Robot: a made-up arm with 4 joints. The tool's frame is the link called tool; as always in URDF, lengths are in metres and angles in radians. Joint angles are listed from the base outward. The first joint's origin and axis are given. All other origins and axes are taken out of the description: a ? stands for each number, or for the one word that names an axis. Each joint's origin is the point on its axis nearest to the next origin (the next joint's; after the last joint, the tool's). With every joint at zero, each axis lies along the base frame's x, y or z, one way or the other. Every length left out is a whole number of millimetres.
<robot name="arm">
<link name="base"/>
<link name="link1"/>
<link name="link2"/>
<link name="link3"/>
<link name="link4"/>
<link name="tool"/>
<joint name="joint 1" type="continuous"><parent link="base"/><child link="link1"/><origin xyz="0.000 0.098 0.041" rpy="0.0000 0.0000 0.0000"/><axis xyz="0 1 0"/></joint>
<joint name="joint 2" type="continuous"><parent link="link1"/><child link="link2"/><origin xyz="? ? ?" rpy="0.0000 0.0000 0.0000"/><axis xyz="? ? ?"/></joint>
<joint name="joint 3" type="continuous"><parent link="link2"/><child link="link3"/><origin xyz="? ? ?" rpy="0.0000 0.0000 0.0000"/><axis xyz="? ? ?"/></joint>
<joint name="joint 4" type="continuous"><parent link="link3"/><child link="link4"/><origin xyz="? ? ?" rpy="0.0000 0.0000 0.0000"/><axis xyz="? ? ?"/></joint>
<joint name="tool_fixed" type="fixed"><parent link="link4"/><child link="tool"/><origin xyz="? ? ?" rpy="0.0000 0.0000 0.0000"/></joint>
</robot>
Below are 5 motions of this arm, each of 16 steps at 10 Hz.
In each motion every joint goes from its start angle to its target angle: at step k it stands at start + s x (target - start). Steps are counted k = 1, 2, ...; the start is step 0. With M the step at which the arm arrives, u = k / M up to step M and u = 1 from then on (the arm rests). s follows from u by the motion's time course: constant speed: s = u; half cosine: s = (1 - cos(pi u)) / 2; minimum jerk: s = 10 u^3 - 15 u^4 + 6 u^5.
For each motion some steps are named. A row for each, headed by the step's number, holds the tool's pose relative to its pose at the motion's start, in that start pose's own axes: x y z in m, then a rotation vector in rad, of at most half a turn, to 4 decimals.
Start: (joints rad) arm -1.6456 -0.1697 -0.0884 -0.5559
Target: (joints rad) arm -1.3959 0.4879 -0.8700 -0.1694
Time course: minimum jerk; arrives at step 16
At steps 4, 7, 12, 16:
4: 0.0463 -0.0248 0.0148 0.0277 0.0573 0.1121
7: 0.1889 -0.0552 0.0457 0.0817 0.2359 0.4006
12: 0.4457 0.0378 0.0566 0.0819 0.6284 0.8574
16: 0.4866 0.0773 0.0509 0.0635 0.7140 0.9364

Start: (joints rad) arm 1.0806 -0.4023 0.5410 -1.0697
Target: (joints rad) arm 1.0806 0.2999 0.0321 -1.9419
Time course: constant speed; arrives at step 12
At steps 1, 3, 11, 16:
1: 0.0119 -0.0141 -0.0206 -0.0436 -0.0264 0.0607
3: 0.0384 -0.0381 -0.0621 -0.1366 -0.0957 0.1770
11: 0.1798 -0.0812 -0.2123 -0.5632 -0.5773 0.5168
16: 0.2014 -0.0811 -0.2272 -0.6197 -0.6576 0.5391

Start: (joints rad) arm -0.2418 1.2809 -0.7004 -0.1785
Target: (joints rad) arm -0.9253 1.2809 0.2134 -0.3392
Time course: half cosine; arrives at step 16
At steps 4, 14, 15, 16:
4: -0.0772 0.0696 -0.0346 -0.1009 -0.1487 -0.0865
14: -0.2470 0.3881 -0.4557 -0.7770 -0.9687 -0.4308
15: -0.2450 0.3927 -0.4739 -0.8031 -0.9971 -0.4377
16: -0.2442 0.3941 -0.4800 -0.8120 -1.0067 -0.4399

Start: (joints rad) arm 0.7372 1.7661 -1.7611 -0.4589
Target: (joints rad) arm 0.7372 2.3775 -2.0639 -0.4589
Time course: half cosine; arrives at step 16
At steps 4, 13, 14, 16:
4: 0.0211 0.0352 0.0212 -0.0875 0.0481 0.0027
13: 0.1498 0.2431 0.0618 -0.5315 0.3224 -0.0431
14: 0.1583 0.2557 0.0601 -0.5572 0.3397 -0.0492
16: 0.1654 0.2660 0.0584 -0.5782 0.3540 -0.0545

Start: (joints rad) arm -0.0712 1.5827 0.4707 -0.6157
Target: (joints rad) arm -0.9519 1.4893 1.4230 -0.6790
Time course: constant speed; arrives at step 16
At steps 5, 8, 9, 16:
5: -0.1091 0.1180 -0.0302 -0.2614 -0.3205 -0.0628
8: -0.1614 0.1686 -0.0848 -0.3986 -0.5326 -0.0744
9: -0.1756 0.1807 -0.1077 -0.4403 -0.6062 -0.0737
16: -0.2120 0.1913 -0.2988 -0.6643 -1.1521 -0.0035

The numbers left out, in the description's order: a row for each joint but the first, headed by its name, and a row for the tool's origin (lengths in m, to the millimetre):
joint 2: xyz 0.115 0.000 0.097, axis 0 0 1
joint 3: xyz -0.025 -0.053 0.000, axis 0 -1 0
joint 4: xyz -0.245 0.000 0.370, axis 1 0 0
tool: xyz 0.000 0.069 0.113

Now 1 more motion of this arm.
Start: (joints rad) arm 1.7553 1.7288 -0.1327 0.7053
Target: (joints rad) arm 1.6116 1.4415 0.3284 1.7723
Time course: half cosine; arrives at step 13
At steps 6, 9, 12, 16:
6: -0.1014 -0.0313 -0.0638 0.4080 -0.2211 0.0834
9: -0.1626 -0.0604 -0.1468 0.7001 -0.3593 0.2288
12: -0.1862 -0.0788 -0.2050 0.8574 -0.4167 0.3429
16: -0.1875 -0.0802 -0.2094 0.8683 -0.4200 0.3518

